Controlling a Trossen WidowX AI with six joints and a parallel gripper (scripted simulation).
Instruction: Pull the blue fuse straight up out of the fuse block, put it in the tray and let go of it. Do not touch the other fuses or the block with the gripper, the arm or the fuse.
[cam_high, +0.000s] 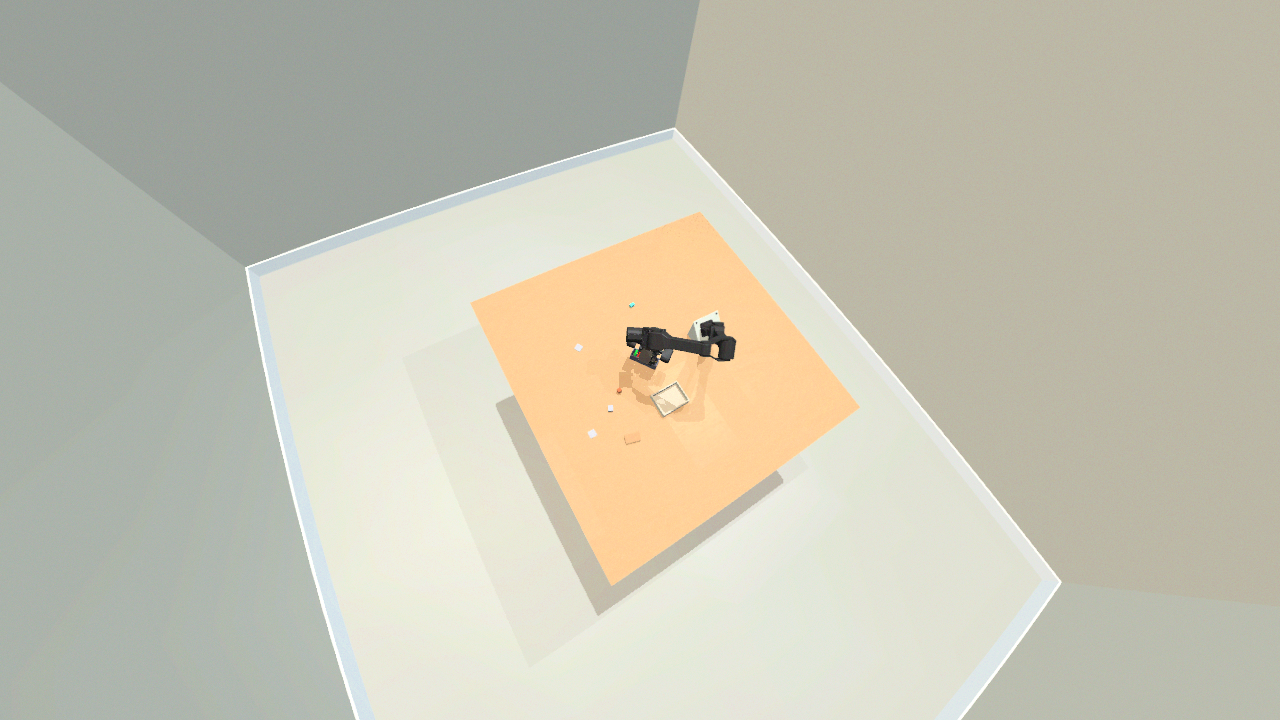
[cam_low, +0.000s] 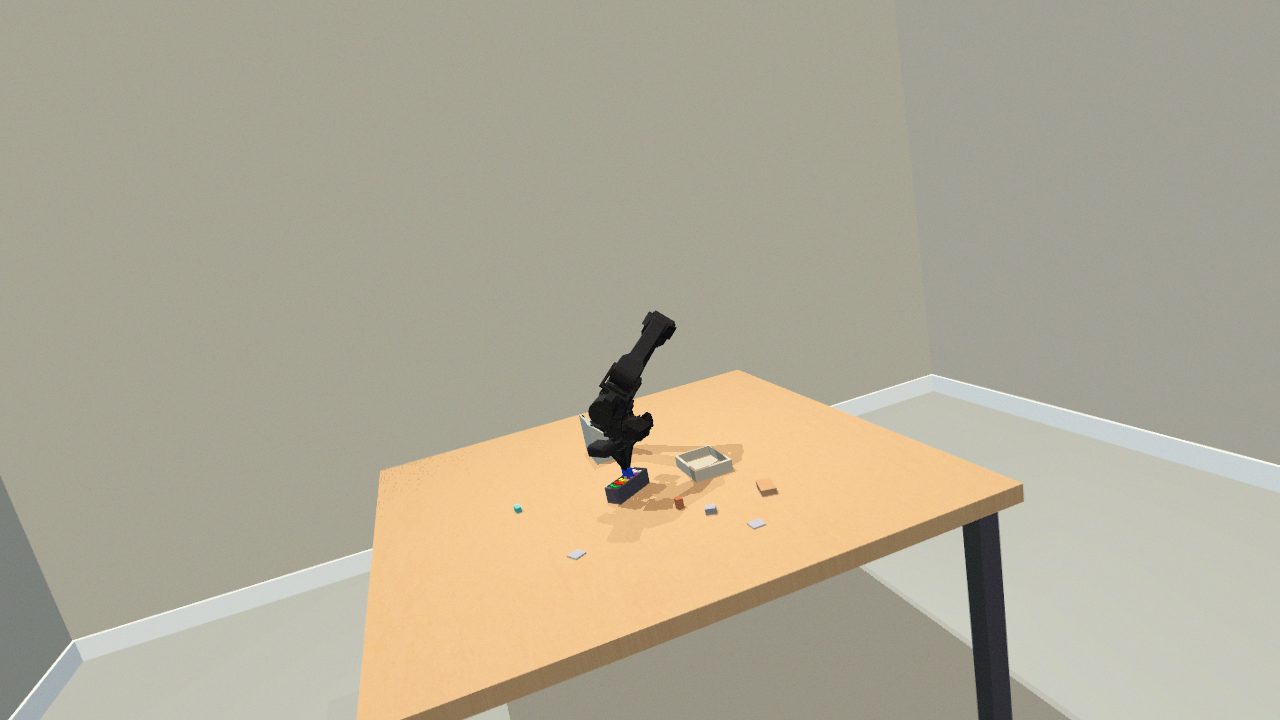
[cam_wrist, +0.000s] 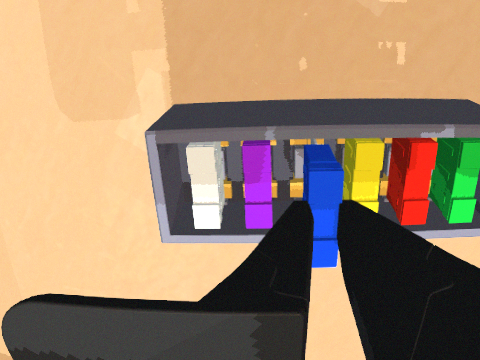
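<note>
Now: the tray 10 mm behind my gripper tip, 200 mm to the left of it and 60 mm below it. From my gripper tip the other things lie so: blue fuse: 10 mm below.
</note>
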